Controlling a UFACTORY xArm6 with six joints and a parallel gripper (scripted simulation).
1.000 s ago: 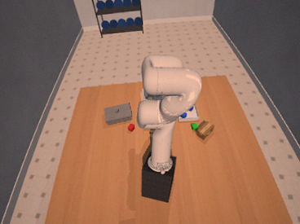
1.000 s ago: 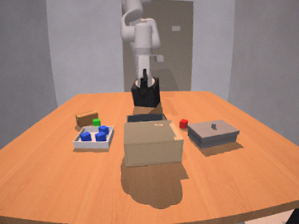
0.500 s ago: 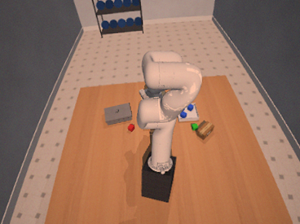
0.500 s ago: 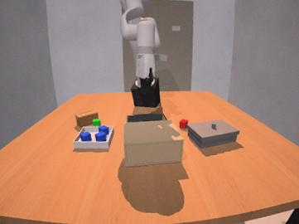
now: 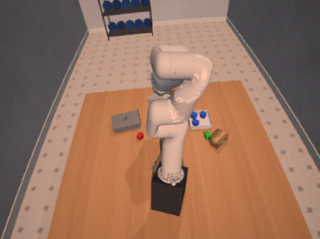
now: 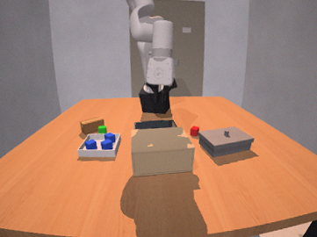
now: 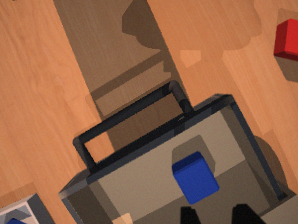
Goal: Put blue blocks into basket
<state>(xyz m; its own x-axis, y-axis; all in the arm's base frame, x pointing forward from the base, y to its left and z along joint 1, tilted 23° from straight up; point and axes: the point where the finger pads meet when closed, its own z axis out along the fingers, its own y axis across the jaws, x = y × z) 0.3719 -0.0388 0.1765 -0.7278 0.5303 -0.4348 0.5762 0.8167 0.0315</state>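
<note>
Right now the drawer is 15 cm below my hand, 2 cm to the right of it and 1 cm ahead of it. From my hand the other things lie so: white basket 25 cm to the right, 18 cm below, 1 cm behind; then light wooden cabinet 15 cm below, 7 cm ahead, 3 cm to the right; then red block 17 cm to the left, 17 cm below, 3 cm behind.
</note>
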